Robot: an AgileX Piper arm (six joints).
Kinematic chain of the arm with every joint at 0, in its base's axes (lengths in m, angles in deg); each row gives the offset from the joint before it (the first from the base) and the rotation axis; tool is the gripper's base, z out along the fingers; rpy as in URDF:
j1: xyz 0 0 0.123 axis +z
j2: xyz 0 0 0 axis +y
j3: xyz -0.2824 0 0.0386 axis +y
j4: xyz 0.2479 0 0.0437 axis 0.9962 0 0.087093
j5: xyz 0 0 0 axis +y
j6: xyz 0.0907 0 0.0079 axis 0.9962 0 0.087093
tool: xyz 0 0 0 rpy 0 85.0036 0
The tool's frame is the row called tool.
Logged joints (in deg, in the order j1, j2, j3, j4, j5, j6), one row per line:
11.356 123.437 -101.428 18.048 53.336 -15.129
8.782 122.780 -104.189 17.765 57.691 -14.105
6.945 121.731 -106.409 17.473 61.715 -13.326
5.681 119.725 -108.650 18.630 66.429 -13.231
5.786 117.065 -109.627 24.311 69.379 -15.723
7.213 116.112 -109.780 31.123 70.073 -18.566
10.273 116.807 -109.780 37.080 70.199 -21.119
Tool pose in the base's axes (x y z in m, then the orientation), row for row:
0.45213 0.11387 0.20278 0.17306 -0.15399 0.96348 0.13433
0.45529 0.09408 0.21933 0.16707 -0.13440 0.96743 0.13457
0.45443 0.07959 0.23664 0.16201 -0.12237 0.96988 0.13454
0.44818 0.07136 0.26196 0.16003 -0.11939 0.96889 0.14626
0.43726 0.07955 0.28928 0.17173 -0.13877 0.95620 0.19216
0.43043 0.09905 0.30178 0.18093 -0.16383 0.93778 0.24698
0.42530 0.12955 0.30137 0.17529 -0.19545 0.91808 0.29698
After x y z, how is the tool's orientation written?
As a quaternion, w x y z.
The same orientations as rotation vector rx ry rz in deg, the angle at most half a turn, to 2 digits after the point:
-25.03 156.59 21.83
-21.91 157.75 21.94
-20.01 158.59 22.00
-19.54 158.60 23.94
-22.57 155.52 31.25
-26.51 151.75 39.97
-31.73 149.03 48.21

